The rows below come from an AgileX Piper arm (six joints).
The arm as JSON. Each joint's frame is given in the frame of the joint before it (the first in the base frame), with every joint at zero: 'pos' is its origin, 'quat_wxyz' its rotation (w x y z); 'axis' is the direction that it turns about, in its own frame. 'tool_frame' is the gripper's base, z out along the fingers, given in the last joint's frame.
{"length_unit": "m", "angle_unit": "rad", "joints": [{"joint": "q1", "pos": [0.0, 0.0, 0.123], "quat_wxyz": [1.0, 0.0, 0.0, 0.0], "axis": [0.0, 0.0, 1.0]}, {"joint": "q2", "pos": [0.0, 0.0, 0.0], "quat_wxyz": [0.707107, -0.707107, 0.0, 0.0], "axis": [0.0, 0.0, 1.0]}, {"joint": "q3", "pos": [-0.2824, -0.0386, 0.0], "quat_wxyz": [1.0, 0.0, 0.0, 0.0], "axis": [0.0, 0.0, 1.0]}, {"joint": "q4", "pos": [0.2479, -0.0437, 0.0], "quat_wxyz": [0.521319, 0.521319, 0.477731, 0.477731], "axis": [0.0, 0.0, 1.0]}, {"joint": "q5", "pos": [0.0, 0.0, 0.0], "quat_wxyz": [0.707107, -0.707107, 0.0, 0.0], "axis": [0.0, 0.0, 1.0]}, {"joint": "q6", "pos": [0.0, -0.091, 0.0], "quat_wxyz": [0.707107, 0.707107, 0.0, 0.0], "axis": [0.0, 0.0, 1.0]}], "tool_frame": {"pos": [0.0, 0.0, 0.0], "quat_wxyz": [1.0, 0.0, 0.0, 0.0]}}
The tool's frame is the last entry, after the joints.
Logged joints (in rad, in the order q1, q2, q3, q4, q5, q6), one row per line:
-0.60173, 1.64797, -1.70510, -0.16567, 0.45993, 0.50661
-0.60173, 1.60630, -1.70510, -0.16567, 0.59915, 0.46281
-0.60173, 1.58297, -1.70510, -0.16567, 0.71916, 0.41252
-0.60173, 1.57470, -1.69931, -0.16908, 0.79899, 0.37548
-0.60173, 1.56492, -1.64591, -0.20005, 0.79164, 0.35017
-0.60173, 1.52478, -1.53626, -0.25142, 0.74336, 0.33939
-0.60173, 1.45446, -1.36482, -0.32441, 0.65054, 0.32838
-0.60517, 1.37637, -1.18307, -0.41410, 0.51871, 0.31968
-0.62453, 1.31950, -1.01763, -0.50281, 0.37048, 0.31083
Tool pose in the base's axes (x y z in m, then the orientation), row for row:
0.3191, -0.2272, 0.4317, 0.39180, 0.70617, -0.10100, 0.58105
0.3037, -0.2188, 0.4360, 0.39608, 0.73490, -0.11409, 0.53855
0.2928, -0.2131, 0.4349, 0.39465, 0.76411, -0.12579, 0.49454
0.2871, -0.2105, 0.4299, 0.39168, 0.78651, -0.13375, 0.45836
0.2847, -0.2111, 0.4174, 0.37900, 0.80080, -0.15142, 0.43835
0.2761, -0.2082, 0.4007, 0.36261, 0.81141, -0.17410, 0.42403
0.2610, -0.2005, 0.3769, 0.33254, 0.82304, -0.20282, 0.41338
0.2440, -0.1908, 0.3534, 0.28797, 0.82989, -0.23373, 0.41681
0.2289, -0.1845, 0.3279, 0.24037, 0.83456, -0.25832, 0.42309
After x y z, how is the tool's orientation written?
As a quaternion, x y z w.
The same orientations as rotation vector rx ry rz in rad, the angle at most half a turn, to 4 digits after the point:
0.9154, 1.6499, -0.2360
0.9421, 1.7480, -0.2714
0.9567, 1.8523, -0.3049
0.9648, 1.9374, -0.3295
0.9420, 1.9905, -0.3764
0.9072, 2.0301, -0.4356
0.8361, 2.0692, -0.5099
0.7229, 2.0832, -0.5867
0.6016, 2.0889, -0.6466

